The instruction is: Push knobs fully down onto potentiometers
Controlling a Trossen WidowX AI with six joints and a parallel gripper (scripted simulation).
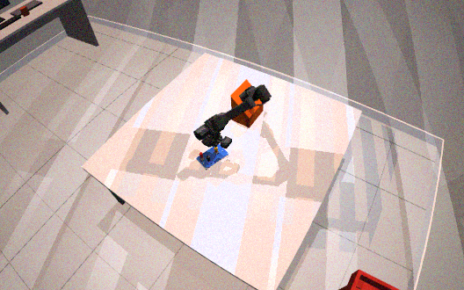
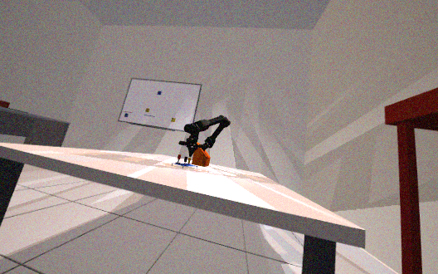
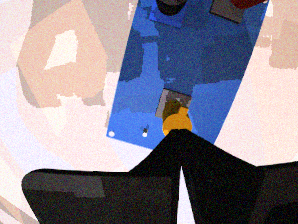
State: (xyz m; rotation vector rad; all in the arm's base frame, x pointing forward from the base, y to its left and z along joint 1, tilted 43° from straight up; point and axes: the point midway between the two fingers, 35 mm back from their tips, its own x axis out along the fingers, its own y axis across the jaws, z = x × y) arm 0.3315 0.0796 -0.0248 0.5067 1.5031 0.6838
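Now: the yellow knob 20 mm below my gripper tip.
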